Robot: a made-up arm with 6 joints. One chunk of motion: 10 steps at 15 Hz.
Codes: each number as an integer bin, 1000 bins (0 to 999) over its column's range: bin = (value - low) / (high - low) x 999, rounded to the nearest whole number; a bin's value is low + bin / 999 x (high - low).
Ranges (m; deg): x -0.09..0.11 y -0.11..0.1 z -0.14..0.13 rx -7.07..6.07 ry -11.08..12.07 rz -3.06..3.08
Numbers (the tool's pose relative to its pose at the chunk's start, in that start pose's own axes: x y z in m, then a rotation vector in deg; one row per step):
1: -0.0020 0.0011 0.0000 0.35 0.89 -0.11
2: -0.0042 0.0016 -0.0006 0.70 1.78 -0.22
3: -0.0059 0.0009 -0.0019 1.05 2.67 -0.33
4: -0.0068 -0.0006 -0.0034 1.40 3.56 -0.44
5: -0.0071 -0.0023 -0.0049 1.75 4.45 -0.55
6: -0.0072 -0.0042 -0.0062 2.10 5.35 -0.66
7: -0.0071 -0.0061 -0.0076 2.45 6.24 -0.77
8: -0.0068 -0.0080 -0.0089 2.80 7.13 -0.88
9: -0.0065 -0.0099 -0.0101 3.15 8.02 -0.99
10: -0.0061 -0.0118 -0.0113 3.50 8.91 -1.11
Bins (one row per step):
1: 440 529 518 564 517 480
2: 429 531 516 591 555 462
3: 420 528 511 617 593 444
4: 416 520 505 644 632 426
5: 414 512 500 671 670 408
6: 414 503 495 697 709 390
7: 414 494 490 724 747 373
8: 416 485 485 750 786 355
9: 417 476 481 777 824 337
10: 419 467 476 804 863 317

